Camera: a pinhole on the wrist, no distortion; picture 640 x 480 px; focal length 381.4 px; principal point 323.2 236.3 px. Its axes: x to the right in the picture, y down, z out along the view. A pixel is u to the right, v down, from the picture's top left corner.
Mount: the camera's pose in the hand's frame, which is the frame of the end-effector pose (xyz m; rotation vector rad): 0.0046 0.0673 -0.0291 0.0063 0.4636 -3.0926
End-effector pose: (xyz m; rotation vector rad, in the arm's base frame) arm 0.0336 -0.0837 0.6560 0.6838 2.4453 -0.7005
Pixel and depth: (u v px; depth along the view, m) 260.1 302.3 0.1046
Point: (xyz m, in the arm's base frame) 0.0497 -0.1008 0.5879
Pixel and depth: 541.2 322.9 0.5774
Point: 0.2968 -0.6443 0.5648
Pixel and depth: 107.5 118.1 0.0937
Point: 0.0530 -0.0555 0.5485
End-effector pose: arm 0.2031 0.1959 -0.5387 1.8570 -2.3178 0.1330
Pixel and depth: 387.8 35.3 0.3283
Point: 0.0571 0.2195 -0.8730
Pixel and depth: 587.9 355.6 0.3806
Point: 0.3928 0.3562 -0.8855
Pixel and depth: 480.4 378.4 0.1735
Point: 0.2534 0.2288 -0.6679
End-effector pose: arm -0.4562 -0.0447 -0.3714 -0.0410 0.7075 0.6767
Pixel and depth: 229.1 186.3 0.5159
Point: -0.0890 0.1381 -0.0818
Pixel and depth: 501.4 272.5 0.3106
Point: -0.3514 -0.1000 -0.0968
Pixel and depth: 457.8 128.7 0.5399
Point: -0.2809 0.0259 0.1618
